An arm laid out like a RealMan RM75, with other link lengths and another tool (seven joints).
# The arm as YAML. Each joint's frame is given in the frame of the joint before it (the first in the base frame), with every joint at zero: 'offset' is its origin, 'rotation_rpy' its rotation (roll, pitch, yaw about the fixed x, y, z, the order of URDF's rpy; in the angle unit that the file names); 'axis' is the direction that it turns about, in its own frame. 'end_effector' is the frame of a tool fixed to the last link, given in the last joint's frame.
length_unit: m
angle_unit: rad
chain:
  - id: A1
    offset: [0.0, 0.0, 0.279]
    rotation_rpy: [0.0, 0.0, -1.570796]
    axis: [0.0, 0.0, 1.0]
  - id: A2
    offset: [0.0, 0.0, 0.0]
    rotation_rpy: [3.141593, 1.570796, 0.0]
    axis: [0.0, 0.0, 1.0]
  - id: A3
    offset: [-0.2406, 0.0, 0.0]
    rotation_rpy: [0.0, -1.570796, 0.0]
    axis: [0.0, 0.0, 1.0]
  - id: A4
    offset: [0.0, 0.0, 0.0]
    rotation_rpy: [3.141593, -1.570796, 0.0]
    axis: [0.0, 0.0, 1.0]
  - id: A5
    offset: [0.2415, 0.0, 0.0]
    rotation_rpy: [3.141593, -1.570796, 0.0]
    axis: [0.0, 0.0, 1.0]
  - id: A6
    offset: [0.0, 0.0, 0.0]
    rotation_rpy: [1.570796, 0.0, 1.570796]
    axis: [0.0, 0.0, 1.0]
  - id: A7
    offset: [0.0, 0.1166, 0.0]
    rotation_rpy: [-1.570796, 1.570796, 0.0]
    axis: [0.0, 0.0, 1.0]
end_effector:
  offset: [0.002, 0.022, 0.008]
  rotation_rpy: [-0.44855, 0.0, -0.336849]
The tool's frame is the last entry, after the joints.
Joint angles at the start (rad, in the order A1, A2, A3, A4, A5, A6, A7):
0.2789, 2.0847, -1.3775, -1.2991, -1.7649, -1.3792, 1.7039
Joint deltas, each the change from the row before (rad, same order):
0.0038, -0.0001, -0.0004, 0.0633, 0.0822, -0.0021, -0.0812
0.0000, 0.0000, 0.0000, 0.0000, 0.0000, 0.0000, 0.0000
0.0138, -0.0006, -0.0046, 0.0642, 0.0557, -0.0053, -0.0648
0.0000, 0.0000, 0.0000, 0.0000, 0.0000, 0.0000, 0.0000
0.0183, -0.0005, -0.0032, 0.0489, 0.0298, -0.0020, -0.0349
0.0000, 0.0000, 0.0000, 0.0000, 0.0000, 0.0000, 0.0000
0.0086, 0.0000, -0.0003, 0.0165, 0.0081, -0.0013, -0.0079
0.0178, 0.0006, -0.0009, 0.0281, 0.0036, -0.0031, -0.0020
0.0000, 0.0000, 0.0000, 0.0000, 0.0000, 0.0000, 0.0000
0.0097, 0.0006, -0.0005, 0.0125, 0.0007, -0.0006, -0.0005
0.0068, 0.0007, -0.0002, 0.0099, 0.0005, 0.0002, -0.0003
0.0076, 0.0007, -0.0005, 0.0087, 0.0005, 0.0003, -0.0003
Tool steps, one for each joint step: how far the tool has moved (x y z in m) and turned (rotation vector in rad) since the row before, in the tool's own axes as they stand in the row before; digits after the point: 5 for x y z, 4 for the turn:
-0.00255, 0.00224, 0.00624, 0.0706, 0.0066, -0.0054
0.00000, 0.00000, 0.00000, 0.0000, 0.0000, 0.0000
-0.00246, 0.00239, 0.00736, 0.0471, -0.0038, -0.0070
0.00000, 0.00000, 0.00000, 0.0000, 0.0000, 0.0000
-0.00067, 0.00120, 0.00600, 0.0248, -0.0072, -0.0012
0.00000, 0.00000, 0.00000, 0.0000, 0.0000, 0.0000
0.00017, -0.00008, 0.00207, 0.0075, -0.0042, 0.0005
0.00004, -0.00025, 0.00417, 0.0051, -0.0160, 0.0045
0.00000, 0.00000, 0.00000, 0.0000, 0.0000, 0.0000
0.00040, -0.00062, 0.00210, 0.0018, -0.0071, 0.0007
0.00019, -0.00023, 0.00164, 0.0011, -0.0050, 0.0019
0.00048, -0.00076, 0.00162, 0.0013, -0.0046, -0.0001

